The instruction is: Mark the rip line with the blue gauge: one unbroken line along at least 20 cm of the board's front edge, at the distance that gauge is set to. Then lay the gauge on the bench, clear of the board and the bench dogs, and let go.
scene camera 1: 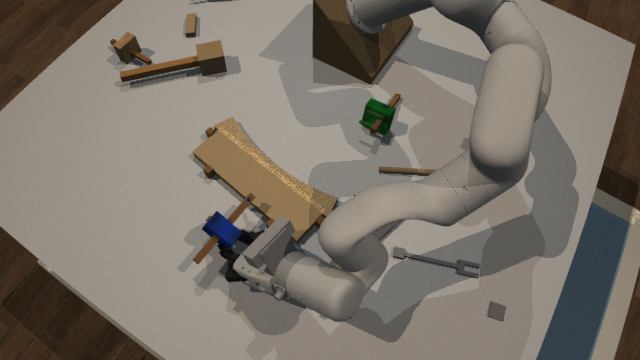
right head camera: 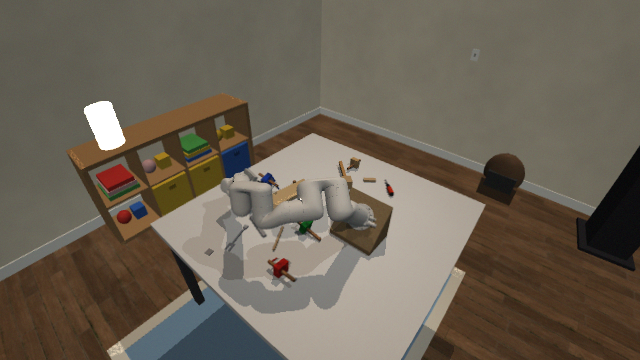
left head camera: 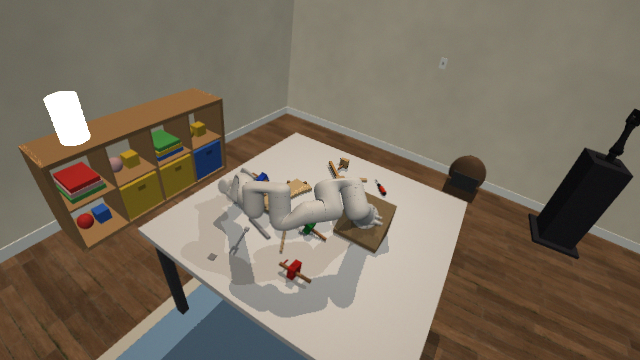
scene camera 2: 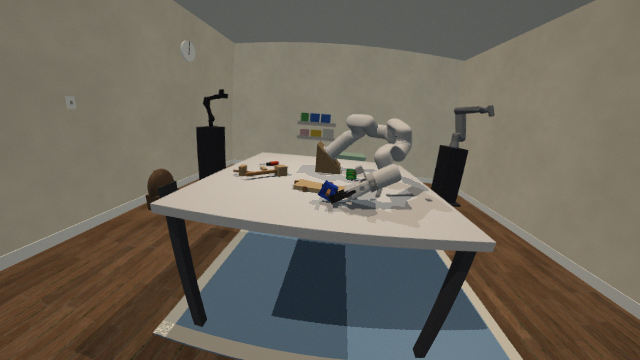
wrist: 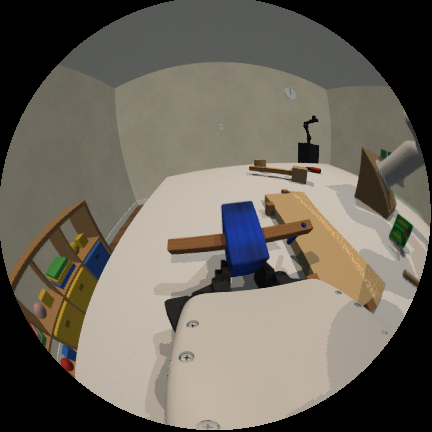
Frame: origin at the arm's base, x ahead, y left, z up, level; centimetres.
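Where they show: gripper, fingertip midpoint: (scene camera 2: pixel 330 199) (wrist: pixel 240 269); arm's base, origin of the base link: (scene camera 1: pixel 366 8) (right head camera: pixel 360 217) (scene camera 2: pixel 329 153) (wrist: pixel 382 175).
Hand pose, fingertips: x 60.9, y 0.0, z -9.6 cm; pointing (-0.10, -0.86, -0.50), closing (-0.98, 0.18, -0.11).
Each offset is from my fingertips to the top centre of the thing. "pt": to the spot under its first point. Level surfaces: height alone.
The blue gauge {dx -1.0, dy -1.3, dz +7.7 cm} (left head camera: pixel 262 177) (right head camera: pixel 268 179) (scene camera 1: pixel 221 229) (scene camera 2: pixel 328 190) (wrist: pixel 244 237) has a blue block on a brown beam. My gripper (scene camera 1: pixel 238 243) (wrist: pixel 240 269) is shut on its block. The gauge is held tilted, apart from the board and beside its straight long edge. The beam's pin end is near that edge; contact is unclear. The tan board {dx -15.5, dy -1.7, dz +0.6 cm} (left head camera: pixel 299 188) (right head camera: pixel 289 192) (scene camera 1: pixel 250 175) (scene camera 2: pixel 306 185) (wrist: pixel 320 235) has a curved far side and lies between small brown bench dogs {dx -11.0, dy -12.0, dz +1.1 cm} (scene camera 1: pixel 209 171) (wrist: pixel 270 208). I can make out no marked line on it.
A green gauge {dx -41.3, dy +13.7, dz +5.1 cm} (scene camera 1: pixel 378 116) (wrist: pixel 401 230), a red gauge {dx -46.8, dy +39.8, dz +5.1 cm} (left head camera: pixel 294 270) (right head camera: pixel 281 267), a wooden mallet {pt dx -34.7, dy -26.9, dz +3.8 cm} (scene camera 1: pixel 211 58), a plain wooden gauge {dx -29.9, dy -49.1, dz +4.2 cm} (scene camera 1: pixel 127 48), a dowel {dx -31.7, dy +25.8, dz -0.2 cm} (scene camera 1: pixel 406 171) and a grey forked tool {dx -15.4, dy +37.2, dz -0.6 cm} (scene camera 1: pixel 435 261) lie on the bench {dz -1.4 cm} (scene camera 1: pixel 125 175). The arm stands on a brown wedge base (scene camera 1: pixel 340 45).
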